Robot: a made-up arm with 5 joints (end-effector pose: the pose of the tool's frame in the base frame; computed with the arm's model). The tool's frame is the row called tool. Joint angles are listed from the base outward.
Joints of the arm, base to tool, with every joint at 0 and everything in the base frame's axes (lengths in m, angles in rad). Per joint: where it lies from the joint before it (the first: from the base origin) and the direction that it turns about. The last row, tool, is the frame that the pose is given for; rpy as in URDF.
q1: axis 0 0 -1 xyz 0.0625 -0.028 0.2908
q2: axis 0 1 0 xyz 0.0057 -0.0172 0.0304
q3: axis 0 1 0 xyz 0.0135 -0.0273 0.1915
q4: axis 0 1 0 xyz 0.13 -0.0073 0.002
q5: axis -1 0 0 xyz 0.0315 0.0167 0.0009
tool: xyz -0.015 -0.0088 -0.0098 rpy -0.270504 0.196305 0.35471
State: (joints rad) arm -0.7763 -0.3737 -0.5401 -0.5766 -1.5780
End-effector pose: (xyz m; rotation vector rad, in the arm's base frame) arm 0.1054 -0.0213 0.6244 1.3545 -1.1651 1.8401
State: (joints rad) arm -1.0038 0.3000 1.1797 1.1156 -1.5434
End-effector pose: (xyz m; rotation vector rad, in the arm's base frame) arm 0.1220 0.0179 0.3693 -0.1688 1.9734 -0.7177
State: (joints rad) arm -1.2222 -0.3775 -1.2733 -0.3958 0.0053
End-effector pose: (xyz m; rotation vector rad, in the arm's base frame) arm 0.0818 -0.1035 0.6523 0.6270 -1.9083 0.7266
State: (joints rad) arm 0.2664 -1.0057 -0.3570 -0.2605 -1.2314
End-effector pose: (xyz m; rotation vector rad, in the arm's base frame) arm -0.0552 -0.0257 0.5798 0.1605 -1.5739 0.8535
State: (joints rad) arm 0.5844 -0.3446 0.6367 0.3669 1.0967
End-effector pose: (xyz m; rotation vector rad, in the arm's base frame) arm 0.1149 -0.1200 0.4637 -0.9320 1.1859 0.2591
